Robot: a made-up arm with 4 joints.
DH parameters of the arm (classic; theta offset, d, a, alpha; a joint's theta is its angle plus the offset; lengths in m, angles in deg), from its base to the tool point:
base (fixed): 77.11 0 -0.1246 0
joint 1: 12.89 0.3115 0.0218 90
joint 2: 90 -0.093 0.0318 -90
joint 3: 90 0.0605 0.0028 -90
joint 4: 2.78 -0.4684 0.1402 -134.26
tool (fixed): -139.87 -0.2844 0 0
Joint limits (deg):
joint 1: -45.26..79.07
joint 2: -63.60..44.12
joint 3: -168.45..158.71
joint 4: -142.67..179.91
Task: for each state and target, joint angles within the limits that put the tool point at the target. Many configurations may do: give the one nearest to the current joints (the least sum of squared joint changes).
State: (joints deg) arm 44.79 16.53 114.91 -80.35
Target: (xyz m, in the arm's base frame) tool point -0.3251 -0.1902 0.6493
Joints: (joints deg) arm 11.47 -10.86 77.69 -119.73
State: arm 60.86 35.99 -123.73 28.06
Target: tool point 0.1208 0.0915 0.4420
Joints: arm 68.82 24.15 -113.11 61.47
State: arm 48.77 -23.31 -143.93 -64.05
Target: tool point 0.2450 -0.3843 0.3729
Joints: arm 66.54 -50.81 -167.67 -61.75
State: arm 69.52 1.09 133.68 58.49
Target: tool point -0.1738 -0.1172 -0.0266
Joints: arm 43.86 29.90 136.04 44.17
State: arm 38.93 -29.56 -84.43 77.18
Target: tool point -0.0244 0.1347 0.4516
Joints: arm 56.43 -7.51 -103.89 92.45
